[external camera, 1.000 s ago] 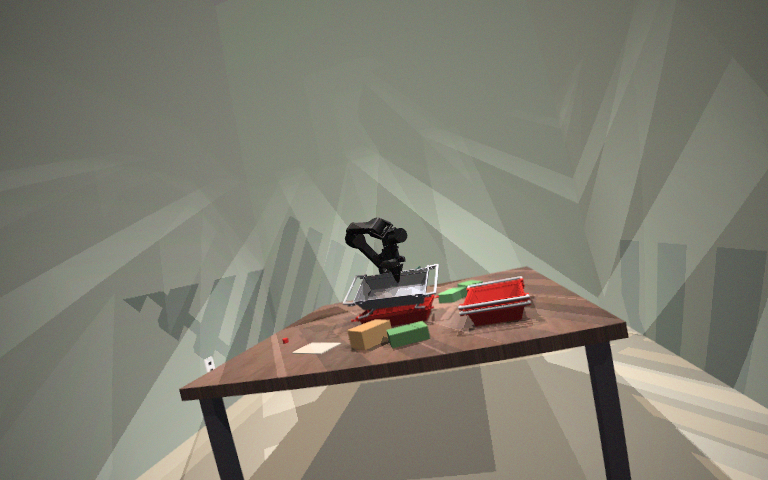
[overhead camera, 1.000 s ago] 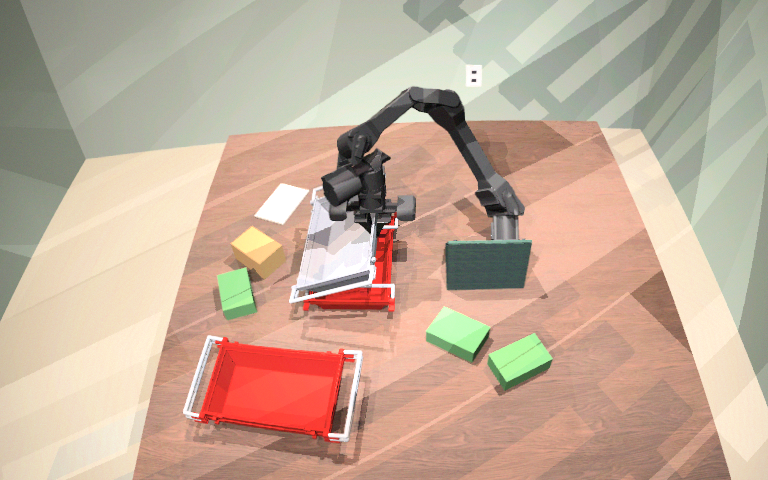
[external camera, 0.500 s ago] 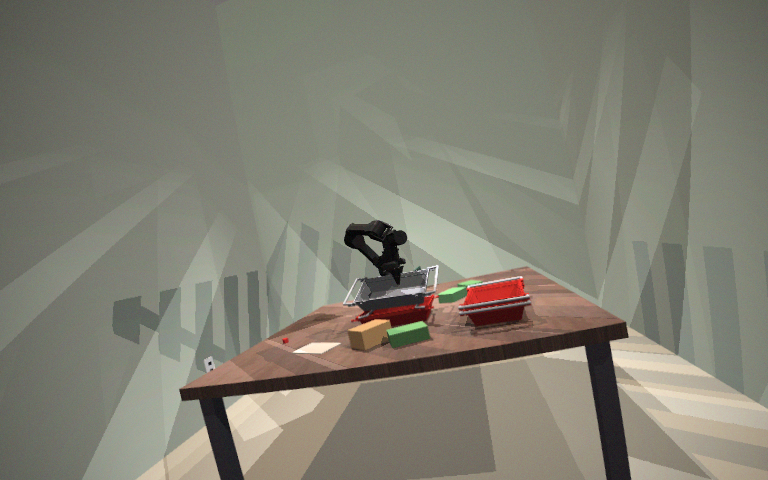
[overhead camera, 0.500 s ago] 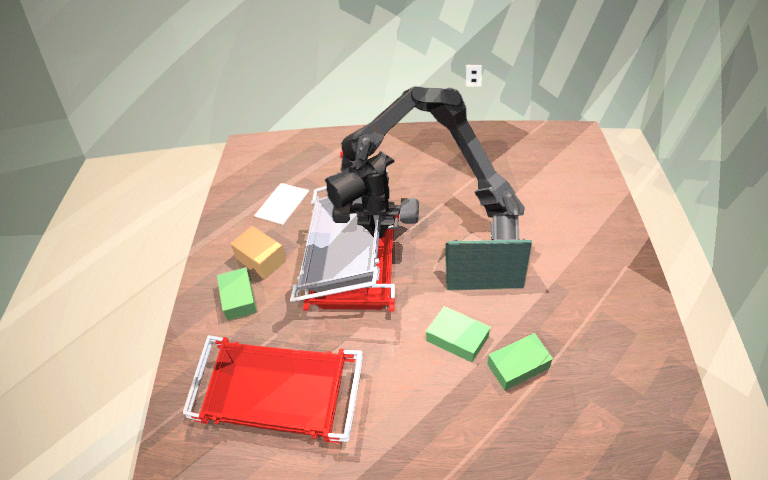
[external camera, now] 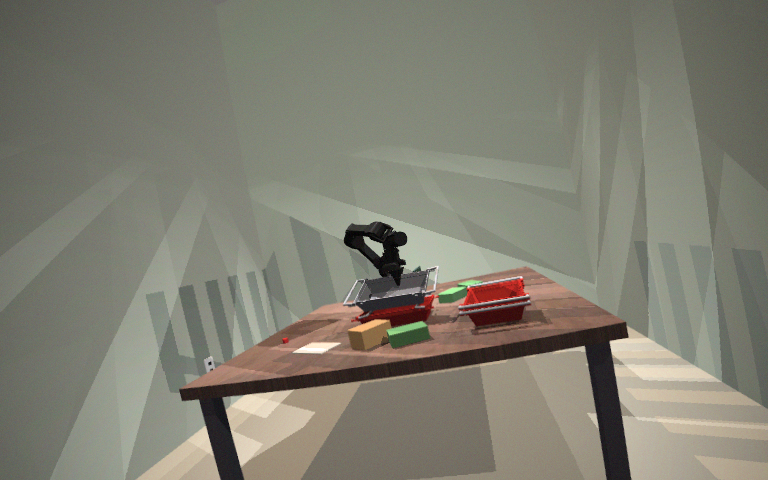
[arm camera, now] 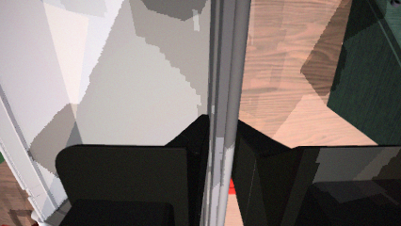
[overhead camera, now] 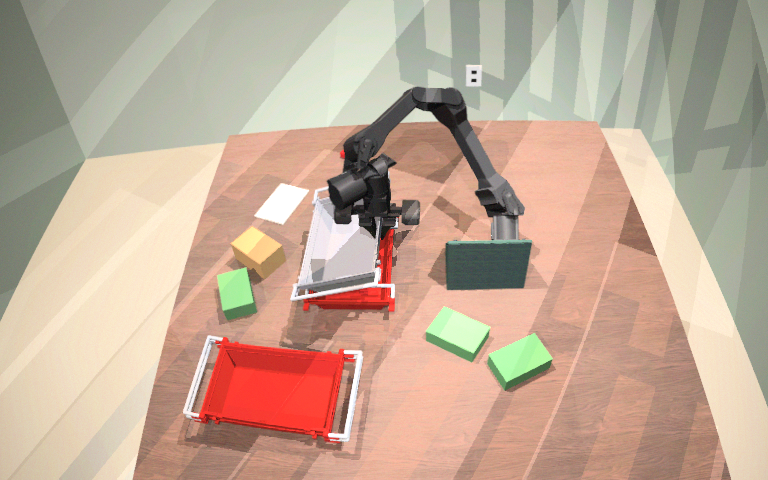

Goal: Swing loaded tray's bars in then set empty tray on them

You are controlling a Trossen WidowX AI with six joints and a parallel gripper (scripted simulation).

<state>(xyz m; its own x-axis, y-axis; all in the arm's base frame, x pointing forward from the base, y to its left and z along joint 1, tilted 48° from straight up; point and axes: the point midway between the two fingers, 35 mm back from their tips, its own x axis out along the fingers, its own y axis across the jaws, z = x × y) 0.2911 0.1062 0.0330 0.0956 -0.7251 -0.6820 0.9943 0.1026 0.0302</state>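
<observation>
The grey tray lies 90 mm ahead of my gripper tip. Round my gripper tip: white sheet 320 mm ahead, 250 mm to the right, 130 mm below; red cube 180 mm ahead, 480 mm to the right, 120 mm below; tan box 330 mm ahead, 30 mm to the right, 100 mm below.
</observation>
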